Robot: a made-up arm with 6 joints.
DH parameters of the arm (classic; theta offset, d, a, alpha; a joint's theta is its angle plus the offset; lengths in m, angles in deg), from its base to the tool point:
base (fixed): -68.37 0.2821 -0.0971 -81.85
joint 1: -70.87 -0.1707 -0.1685 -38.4
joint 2: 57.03 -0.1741 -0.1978 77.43
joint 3: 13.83 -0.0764 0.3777 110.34
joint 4: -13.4 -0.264 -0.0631 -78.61
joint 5: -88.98 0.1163 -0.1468 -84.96
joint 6: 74.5 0 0.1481 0
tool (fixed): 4.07 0.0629 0 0
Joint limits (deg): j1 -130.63..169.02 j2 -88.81..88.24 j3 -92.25..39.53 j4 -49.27..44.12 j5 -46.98..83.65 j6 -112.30..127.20
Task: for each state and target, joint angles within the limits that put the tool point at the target. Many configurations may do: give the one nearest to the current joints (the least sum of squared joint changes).
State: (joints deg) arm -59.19 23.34 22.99 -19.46 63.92 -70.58
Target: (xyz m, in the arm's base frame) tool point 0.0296 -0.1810 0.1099
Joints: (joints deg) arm -23.82 47.58 9.45 -43.99 53.54 -73.09
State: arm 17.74 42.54 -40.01 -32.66 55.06 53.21
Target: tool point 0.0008 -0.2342 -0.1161
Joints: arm -1.23 72.57 -19.19 -49.27 12.78 83.48
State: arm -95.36 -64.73 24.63 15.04 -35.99 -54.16
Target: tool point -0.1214 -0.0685 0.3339
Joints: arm -83.46 -34.35 0.80 20.29 -46.98 -46.03
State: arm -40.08 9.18 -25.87 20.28 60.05 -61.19
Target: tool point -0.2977 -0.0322 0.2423
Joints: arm -33.08 5.38 -45.07 44.12 68.43 -80.38
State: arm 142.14 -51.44 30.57 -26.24 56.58 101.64
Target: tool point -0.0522 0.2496 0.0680
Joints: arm 153.97 -9.85 -16.31 -49.27 36.49 108.89
